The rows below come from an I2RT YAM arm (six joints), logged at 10 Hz.
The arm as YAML. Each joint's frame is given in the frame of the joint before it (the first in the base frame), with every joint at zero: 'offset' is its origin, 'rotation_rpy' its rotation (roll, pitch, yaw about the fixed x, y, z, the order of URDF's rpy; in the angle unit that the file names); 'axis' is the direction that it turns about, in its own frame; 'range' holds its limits. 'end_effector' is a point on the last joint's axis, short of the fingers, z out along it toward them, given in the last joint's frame.
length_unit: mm
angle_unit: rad
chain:
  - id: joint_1
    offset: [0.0, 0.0, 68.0]
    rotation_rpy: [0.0, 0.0, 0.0]
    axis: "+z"
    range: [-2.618, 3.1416]
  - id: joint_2
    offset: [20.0, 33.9, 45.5]
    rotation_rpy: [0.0, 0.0, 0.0]
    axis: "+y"
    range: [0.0, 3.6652]
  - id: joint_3
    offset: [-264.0, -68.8, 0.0]
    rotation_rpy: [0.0, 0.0, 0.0]
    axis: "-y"
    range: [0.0, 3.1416]
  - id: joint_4
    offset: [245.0, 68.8, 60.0]
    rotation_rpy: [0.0, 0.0, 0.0]
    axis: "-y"
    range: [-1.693, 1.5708]
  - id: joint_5
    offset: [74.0, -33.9, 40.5]
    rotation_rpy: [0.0, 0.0, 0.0]
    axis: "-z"
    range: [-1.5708, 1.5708]
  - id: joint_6
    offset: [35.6, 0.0, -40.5]
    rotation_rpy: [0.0, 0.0, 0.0]
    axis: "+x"
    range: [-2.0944, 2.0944]
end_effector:
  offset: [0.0, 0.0, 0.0]
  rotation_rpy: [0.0, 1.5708, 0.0]
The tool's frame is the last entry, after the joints.
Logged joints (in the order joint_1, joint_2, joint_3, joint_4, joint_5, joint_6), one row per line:
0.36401 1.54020 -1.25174 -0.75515 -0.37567 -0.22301
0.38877 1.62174 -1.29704 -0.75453 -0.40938 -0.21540
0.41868 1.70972 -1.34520 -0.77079 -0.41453 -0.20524
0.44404 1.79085 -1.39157 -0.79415 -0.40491 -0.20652
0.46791 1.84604 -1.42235 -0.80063 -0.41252 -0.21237
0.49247 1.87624 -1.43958 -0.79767 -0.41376 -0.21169
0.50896 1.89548 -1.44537 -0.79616 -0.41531 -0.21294
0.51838 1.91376 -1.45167 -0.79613 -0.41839 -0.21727
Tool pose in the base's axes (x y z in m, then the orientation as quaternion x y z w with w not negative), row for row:
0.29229 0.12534 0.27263 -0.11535 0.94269 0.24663 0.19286
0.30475 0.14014 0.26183 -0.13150 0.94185 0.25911 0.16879
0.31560 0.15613 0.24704 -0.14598 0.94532 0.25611 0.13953
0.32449 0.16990 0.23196 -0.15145 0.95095 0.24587 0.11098
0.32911 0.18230 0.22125 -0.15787 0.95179 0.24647 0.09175
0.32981 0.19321 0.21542 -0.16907 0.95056 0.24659 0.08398
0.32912 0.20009 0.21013 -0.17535 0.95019 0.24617 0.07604
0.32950 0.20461 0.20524 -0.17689 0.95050 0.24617 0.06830
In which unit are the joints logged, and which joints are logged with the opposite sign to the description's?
The joints are logged in radians. Opposite sign: joint_3, joint_6.
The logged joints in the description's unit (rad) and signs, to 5 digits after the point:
0.36401 1.54020 1.25174 -0.75515 -0.37567 0.22301
0.38877 1.62174 1.29704 -0.75453 -0.40938 0.21540
0.41868 1.70972 1.34520 -0.77079 -0.41453 0.20524
0.44404 1.79085 1.39157 -0.79415 -0.40491 0.20652
0.46791 1.84604 1.42235 -0.80063 -0.41252 0.21237
0.49247 1.87624 1.43958 -0.79767 -0.41376 0.21169
0.50896 1.89548 1.44537 -0.79616 -0.41531 0.21294
0.51838 1.91376 1.45167 -0.79613 -0.41839 0.21727

